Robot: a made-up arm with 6 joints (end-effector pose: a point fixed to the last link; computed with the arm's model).
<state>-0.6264 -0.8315 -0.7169 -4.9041 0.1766 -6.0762</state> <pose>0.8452 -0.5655 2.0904 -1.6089 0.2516 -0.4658</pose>
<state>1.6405 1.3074 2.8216 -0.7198 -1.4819 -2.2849</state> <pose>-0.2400 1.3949 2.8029 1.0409 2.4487 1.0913</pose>
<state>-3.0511 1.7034 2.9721 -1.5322 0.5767 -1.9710</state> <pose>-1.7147 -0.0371 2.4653 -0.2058 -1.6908 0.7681</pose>
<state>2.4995 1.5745 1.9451 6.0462 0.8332 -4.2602</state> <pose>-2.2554 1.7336 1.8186 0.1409 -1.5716 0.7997</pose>
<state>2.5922 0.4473 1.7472 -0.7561 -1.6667 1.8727</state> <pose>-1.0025 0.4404 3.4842 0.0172 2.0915 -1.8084</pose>
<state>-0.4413 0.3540 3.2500 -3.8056 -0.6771 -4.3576</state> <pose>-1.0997 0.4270 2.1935 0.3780 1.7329 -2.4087</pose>
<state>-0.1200 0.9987 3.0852 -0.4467 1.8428 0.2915</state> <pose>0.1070 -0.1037 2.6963 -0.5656 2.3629 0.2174</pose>
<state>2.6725 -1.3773 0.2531 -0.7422 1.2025 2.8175</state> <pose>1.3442 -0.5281 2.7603 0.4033 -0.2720 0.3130</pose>
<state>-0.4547 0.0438 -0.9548 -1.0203 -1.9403 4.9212</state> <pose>1.0335 -0.3136 0.8870 -1.5169 -1.8842 0.8522</pose>
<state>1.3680 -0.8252 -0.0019 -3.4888 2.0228 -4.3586</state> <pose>-0.0072 0.2940 2.7899 0.0608 1.6940 0.6322</pose>
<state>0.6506 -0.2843 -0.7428 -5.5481 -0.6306 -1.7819</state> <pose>1.1762 0.7877 1.3518 0.5980 0.8205 -0.2624</pose>
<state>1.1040 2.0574 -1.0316 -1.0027 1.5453 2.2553</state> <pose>0.0124 -0.3811 -0.0240 2.4934 -0.3398 -0.9025</pose>
